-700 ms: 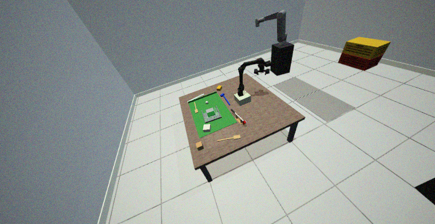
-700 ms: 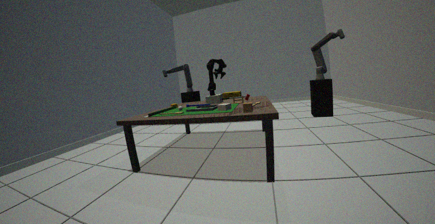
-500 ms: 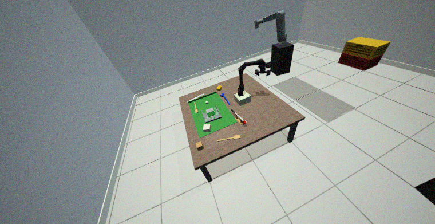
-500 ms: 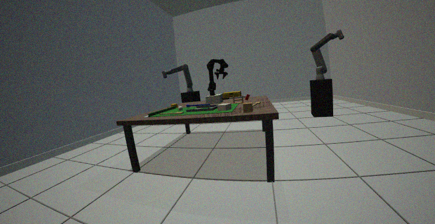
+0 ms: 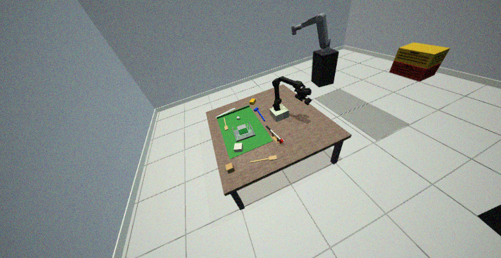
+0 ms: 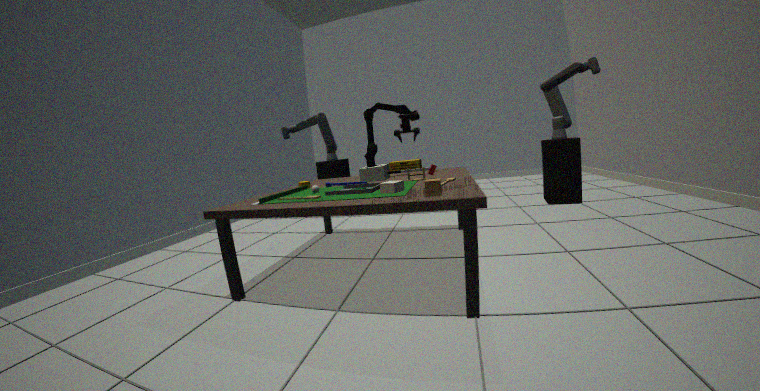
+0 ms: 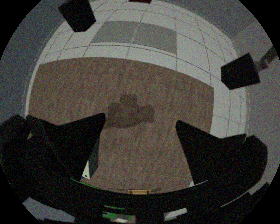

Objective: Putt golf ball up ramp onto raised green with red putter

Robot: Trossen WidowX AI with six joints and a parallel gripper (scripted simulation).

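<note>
Now: gripper tip 460 mm short of the blue putter, 310 mm to the left of it and 220 mm above it. Also, from my gripper tip: red putter: 390 mm ahead, 140 mm to the left, 180 mm below; yellow cube: 480 mm ahead, 610 mm to the right, 210 mm below; white golf ball: 730 mm ahead, 330 mm to the right, 210 mm below.
</note>
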